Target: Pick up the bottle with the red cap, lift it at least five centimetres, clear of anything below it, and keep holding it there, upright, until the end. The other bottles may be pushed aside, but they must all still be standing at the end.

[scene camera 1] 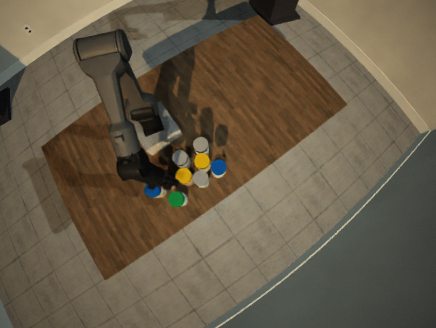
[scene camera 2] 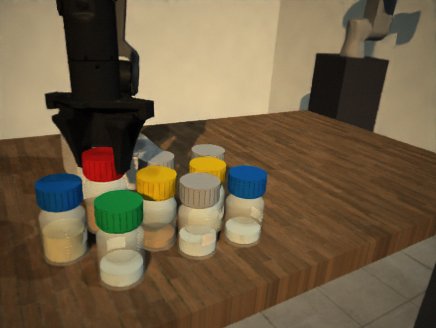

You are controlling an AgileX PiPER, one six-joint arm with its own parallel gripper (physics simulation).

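Note:
The bottle with the red cap (scene camera 2: 102, 165) is upright between the fingers of my gripper (scene camera 2: 101, 168) (scene camera 1: 171, 182), which is shut on it at the cap. Its base shows a little above the table, behind the green-capped bottle (scene camera 2: 119, 212) (scene camera 1: 176, 199) and beside the left blue-capped bottle (scene camera 2: 59, 192) (scene camera 1: 153, 190). Part of its body is hidden behind the green cap, and in scene camera 1 my gripper hides it. A yellow-capped bottle (scene camera 2: 156, 183) (scene camera 1: 183, 176) stands close on its right in scene camera 2. These neighbours all stand upright.
Further right stand a grey-capped bottle (scene camera 2: 199, 190) (scene camera 1: 201, 179), a second yellow-capped one (scene camera 2: 207, 169) (scene camera 1: 202, 161) and a blue-capped one (scene camera 2: 247, 182) (scene camera 1: 218, 167). Two more grey-capped bottles (scene camera 1: 181, 158) (scene camera 1: 201, 145) stand behind. The wooden table (scene camera 1: 280, 95) has its edge beyond the green-capped bottle.

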